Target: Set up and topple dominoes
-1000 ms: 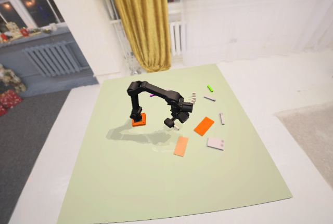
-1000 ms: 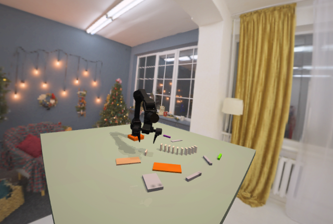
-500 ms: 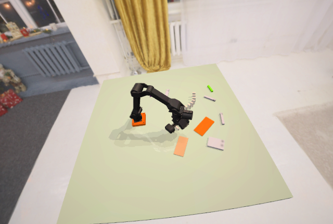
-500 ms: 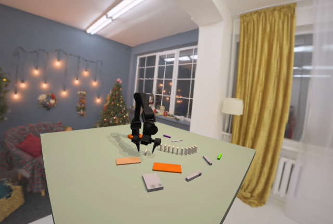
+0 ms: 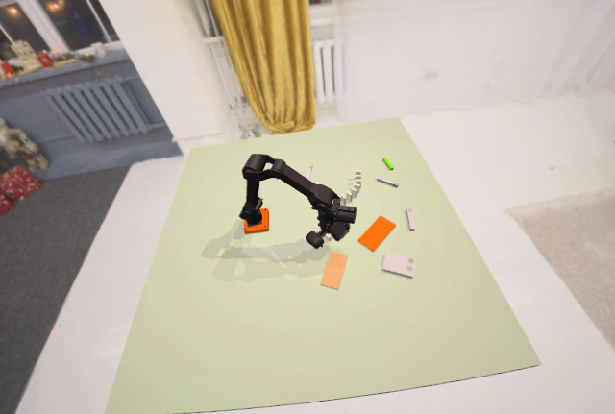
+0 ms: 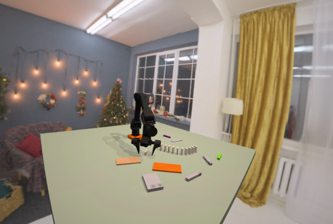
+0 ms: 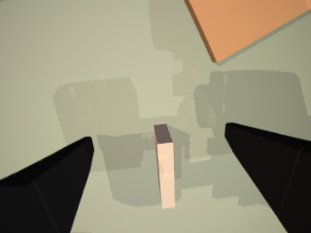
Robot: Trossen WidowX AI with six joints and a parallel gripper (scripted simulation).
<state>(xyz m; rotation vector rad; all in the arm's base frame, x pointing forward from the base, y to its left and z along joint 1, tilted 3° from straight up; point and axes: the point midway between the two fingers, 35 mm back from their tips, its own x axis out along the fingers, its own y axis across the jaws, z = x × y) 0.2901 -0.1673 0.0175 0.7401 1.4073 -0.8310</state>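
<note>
My gripper tip is now 13 cm to the left of the peach plate and 1 cm past it. Round my gripper tip: pale grey block: 22 cm ahead, 18 cm to the right; then purple stick: 42 cm to the left, 12 cm behind; then orange plate: 19 cm ahead, 2 cm to the right.
</note>
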